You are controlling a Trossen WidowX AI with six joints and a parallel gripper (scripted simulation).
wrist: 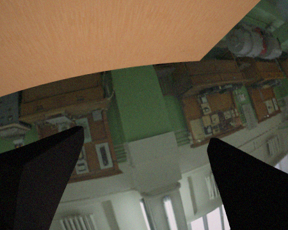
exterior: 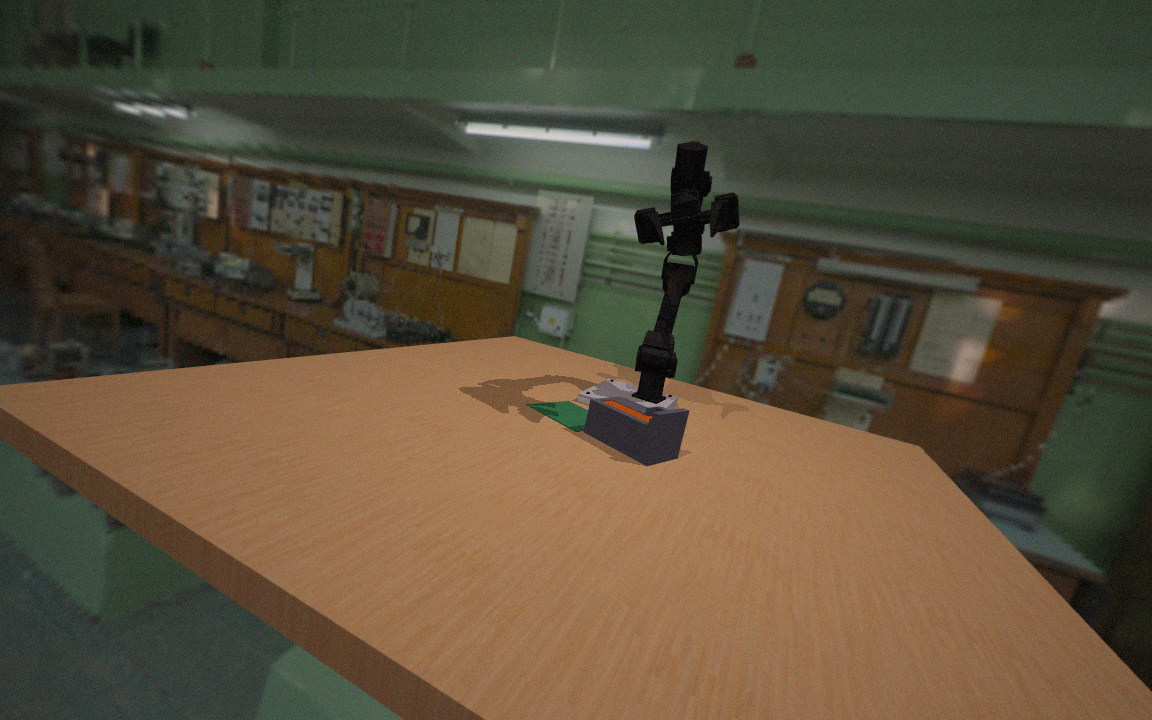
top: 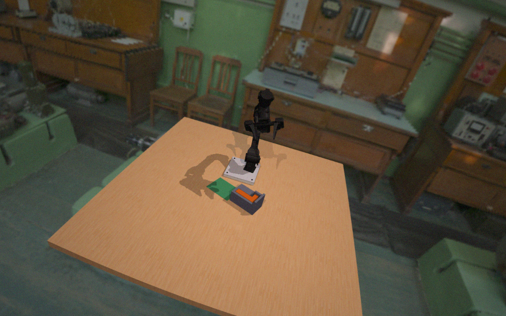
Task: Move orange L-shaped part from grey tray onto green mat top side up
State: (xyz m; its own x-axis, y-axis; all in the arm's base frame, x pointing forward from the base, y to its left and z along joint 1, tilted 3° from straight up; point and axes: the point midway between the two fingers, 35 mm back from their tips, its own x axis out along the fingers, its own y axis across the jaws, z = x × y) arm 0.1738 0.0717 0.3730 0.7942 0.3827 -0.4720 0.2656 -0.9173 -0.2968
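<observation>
My gripper tip is 33 cm above the orange L-shaped part, 5 cm short of it and 1 cm to the right of it. Also, from my gripper tip: green mat 39 cm below, 15 cm to the right, 1 cm ahead.
</observation>
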